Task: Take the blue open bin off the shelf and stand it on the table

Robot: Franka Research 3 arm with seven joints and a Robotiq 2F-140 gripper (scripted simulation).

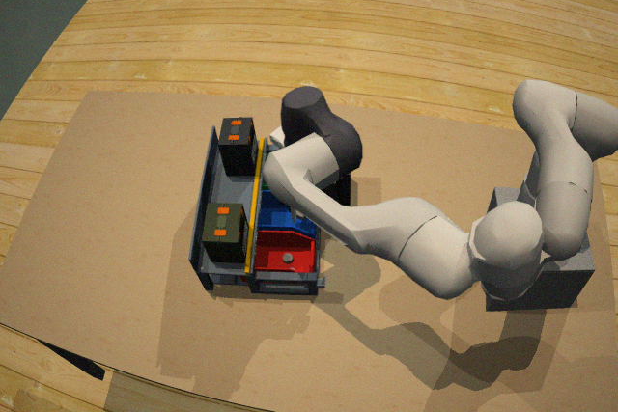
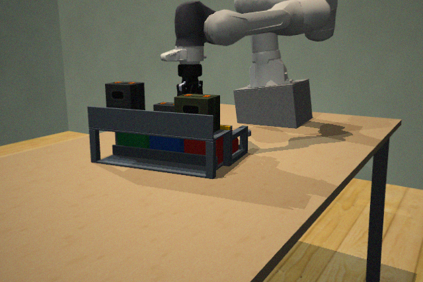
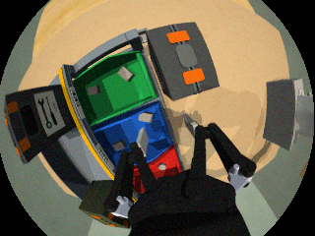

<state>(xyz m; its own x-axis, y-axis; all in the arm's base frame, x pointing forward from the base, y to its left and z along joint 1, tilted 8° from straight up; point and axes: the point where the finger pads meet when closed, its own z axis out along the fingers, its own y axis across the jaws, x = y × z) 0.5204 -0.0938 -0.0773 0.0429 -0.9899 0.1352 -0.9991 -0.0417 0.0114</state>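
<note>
Right now the blue open bin is 80 mm ahead of my hand and 20 mm below it. Also, from my hand: yellow bar (130 mm ahead, 40 mm above); then red bin (110 mm to the left, 80 mm ahead, 20 mm below); then green bin (110 mm to the right, 90 mm ahead, 20 mm below).
</note>
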